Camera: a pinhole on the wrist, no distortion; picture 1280 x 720 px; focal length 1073.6 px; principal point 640.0 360.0 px. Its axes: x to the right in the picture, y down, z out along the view. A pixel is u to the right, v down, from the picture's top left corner.
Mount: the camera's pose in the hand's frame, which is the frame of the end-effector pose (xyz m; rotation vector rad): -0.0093 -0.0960 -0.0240 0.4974 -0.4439 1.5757
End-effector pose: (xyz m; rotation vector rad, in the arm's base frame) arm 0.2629 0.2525 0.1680 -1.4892 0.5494 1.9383
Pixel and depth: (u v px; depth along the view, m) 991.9 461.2 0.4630
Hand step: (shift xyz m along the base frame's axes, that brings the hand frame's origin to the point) -0.1432 0.4520 0.1692
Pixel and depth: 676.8 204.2 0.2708
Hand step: 0.0149 0.3149 0.0267
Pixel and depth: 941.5 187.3 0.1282
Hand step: 0.0211 0.1689 0.0193
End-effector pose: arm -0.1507 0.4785 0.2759 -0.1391 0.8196 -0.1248
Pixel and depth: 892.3 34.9 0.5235
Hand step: 0.4477 -0.2651 0.2471
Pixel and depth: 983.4 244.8 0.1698
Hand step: 0.1094 -0.1341 0.1132
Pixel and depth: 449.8 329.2 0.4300
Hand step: 0.2076 -0.3752 0.2436
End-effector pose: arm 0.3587 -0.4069 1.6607 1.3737 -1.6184 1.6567
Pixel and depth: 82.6 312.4 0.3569
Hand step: 0.4238 -0.0682 0.2127
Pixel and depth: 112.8 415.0 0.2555
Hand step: 0.3331 -0.0330 0.1403
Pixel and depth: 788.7 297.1 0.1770
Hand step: 0.1903 -0.0910 0.0666
